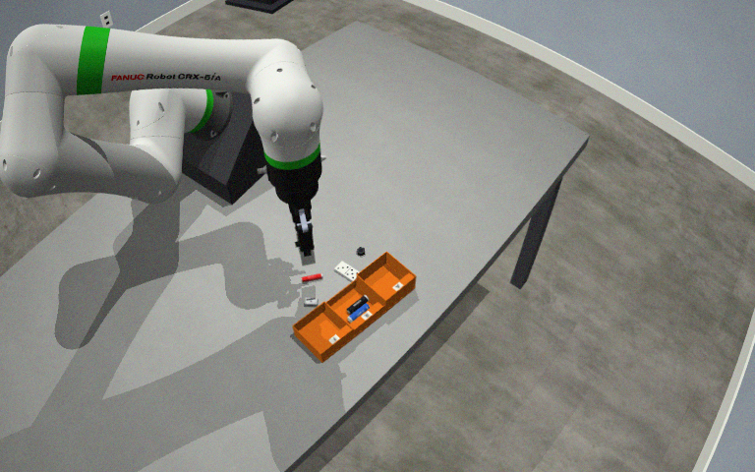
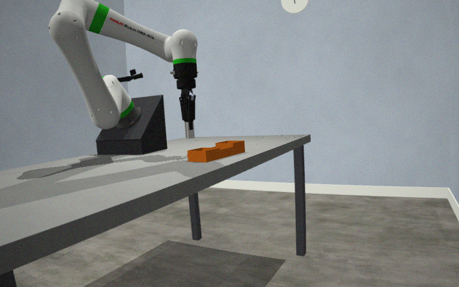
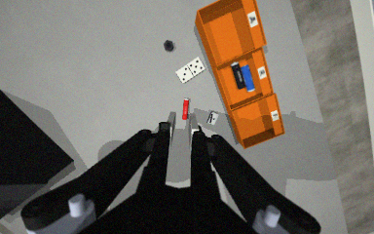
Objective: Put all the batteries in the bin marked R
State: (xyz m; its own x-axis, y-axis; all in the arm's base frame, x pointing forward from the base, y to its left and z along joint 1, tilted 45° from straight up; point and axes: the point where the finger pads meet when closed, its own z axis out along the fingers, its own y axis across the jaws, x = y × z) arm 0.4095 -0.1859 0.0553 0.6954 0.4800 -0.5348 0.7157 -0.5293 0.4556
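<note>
My hand is 100 mm above the red battery and 10 mm short of it. From my hand the other things lie so: orange bin 120 mm ahead, 80 mm below, 20 mm to the right; black battery 120 mm ahead, 90 mm below, 10 mm to the right; white domino 100 mm below, 60 mm ahead, 50 mm to the left.
</note>
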